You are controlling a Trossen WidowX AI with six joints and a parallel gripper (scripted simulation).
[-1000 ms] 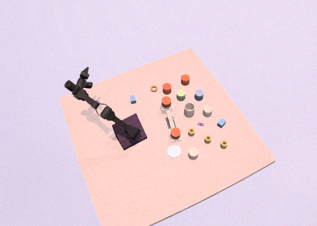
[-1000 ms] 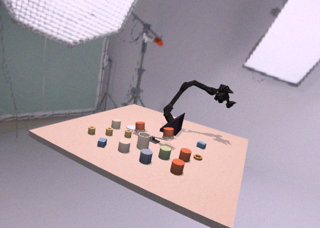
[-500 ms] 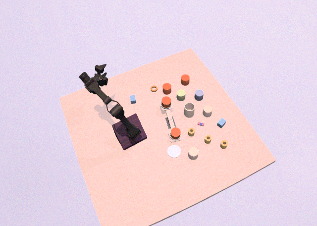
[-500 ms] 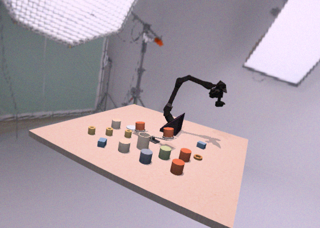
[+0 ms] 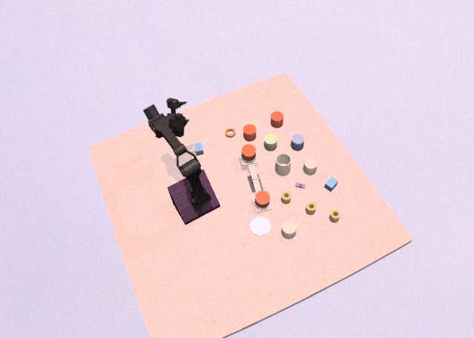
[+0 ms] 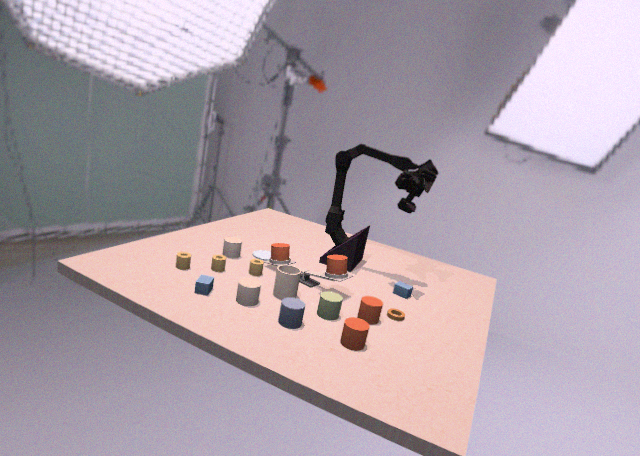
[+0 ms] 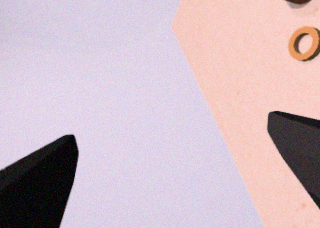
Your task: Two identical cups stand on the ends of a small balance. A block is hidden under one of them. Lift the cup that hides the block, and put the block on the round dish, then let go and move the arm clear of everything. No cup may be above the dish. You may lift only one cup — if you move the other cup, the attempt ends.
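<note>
The pale green block lies 22 cm ahead of my gripper tip, 41 cm to the right of it and 32 cm below it. From my gripper tip the other things lie so: grey balance (23 cm ahead, 28 cm to the right, 32 cm below); round dish (17 cm ahead, 52 cm to the right, 36 cm below).
</note>
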